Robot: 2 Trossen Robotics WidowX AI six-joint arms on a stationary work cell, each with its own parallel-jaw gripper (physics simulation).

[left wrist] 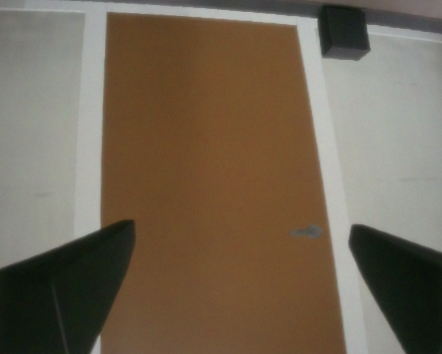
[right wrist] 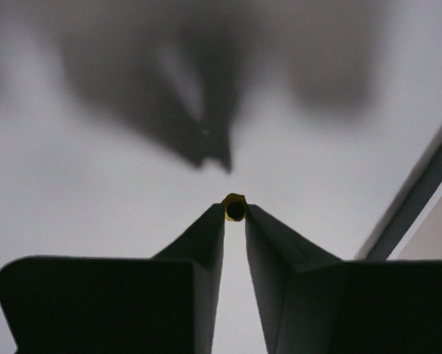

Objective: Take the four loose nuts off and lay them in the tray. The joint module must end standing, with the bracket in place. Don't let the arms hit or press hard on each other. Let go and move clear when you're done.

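Frame: origin at the left arm's base, x ahead, y left, z up, level; metres.
Seen in the pictures: left gripper, fingertip midpoint: (left wrist: 243, 232); right gripper, fingertip midpoint: (right wrist: 234, 214).
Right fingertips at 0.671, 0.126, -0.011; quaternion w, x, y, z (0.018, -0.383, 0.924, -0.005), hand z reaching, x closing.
Offsets run from my right fingertips to a thing's middle, as dx, dy, dz. Level surfaces: height alone.
A brass-yellow nut @(+0.003, -0.003, +0.002) (right wrist: 226, 202) with a dark hole shows in the right wrist view, pinched between the fingertips of my right gripper (right wrist: 234, 214), which is shut on it. The nut is over the pale inside surface of the tray @(+0.017, +0.022, -0.018) (right wrist: 300, 190); how high above it is hard to tell. The dark shadow of the gripper falls on that surface, its tip near the nut. My left gripper (left wrist: 243, 232) is wide open with nothing between its fingers, and it faces a door. The joint module, its bracket and the other nuts do not show in either view.
The tray's dark rim @(-0.082, -0.022, -0.016) (right wrist: 407, 200) runs diagonally at the right of the right wrist view, with a beige surface @(dz -0.026) (right wrist: 425, 232) beyond it. In the left wrist view a brown door (left wrist: 210, 125) with a handle and a dark box @(-0.114, -0.328, +0.005) (left wrist: 344, 31) on the wall show in the background.
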